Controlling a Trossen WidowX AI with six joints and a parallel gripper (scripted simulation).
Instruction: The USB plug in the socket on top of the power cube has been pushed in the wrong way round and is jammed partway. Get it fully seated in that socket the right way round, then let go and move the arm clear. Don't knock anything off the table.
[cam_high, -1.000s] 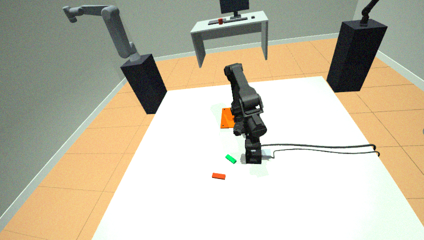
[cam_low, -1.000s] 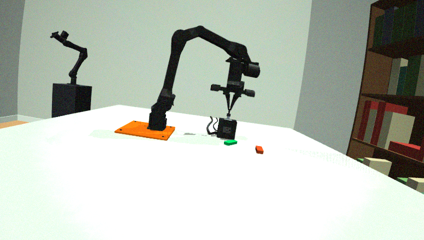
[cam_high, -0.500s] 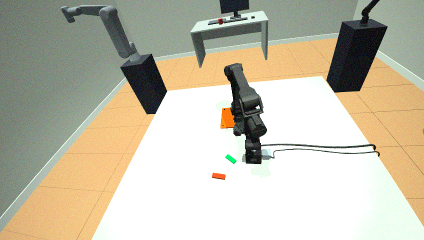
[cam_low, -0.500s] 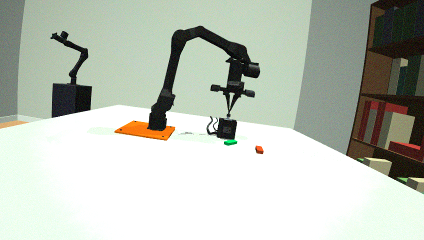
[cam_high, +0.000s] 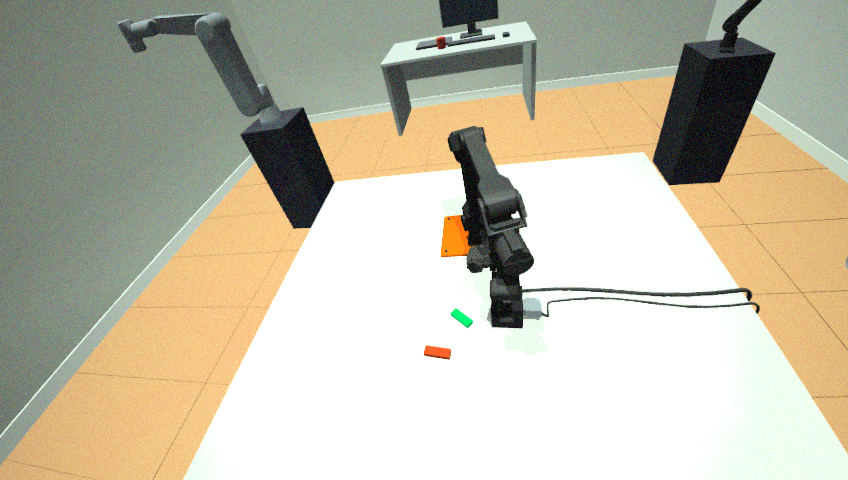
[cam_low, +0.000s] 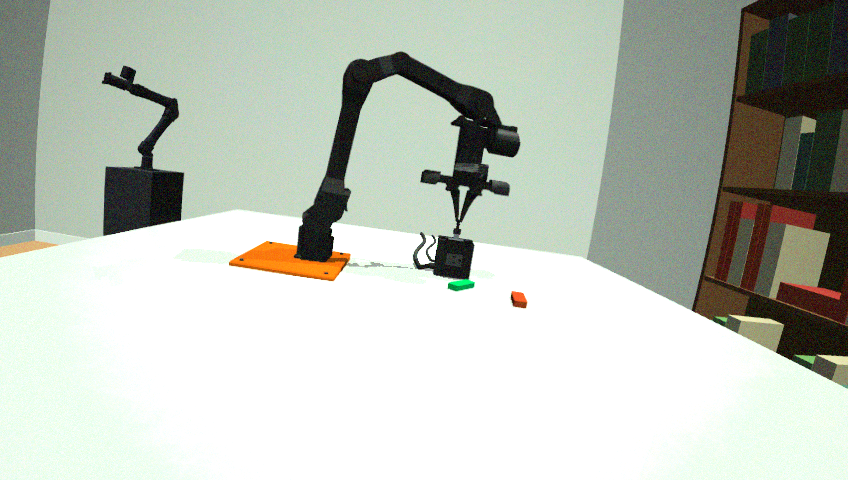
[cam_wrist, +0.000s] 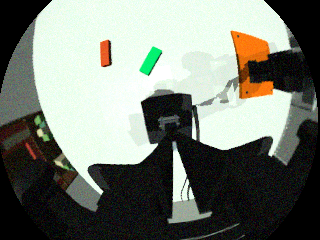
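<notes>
The usb plug is 20 mm below my gripper tip. The rest, counted from my gripper tip: green block (120 mm to the right, 110 mm below, 10 mm ahead); then red block (170 mm to the right, 110 mm below, 110 mm ahead).
</notes>
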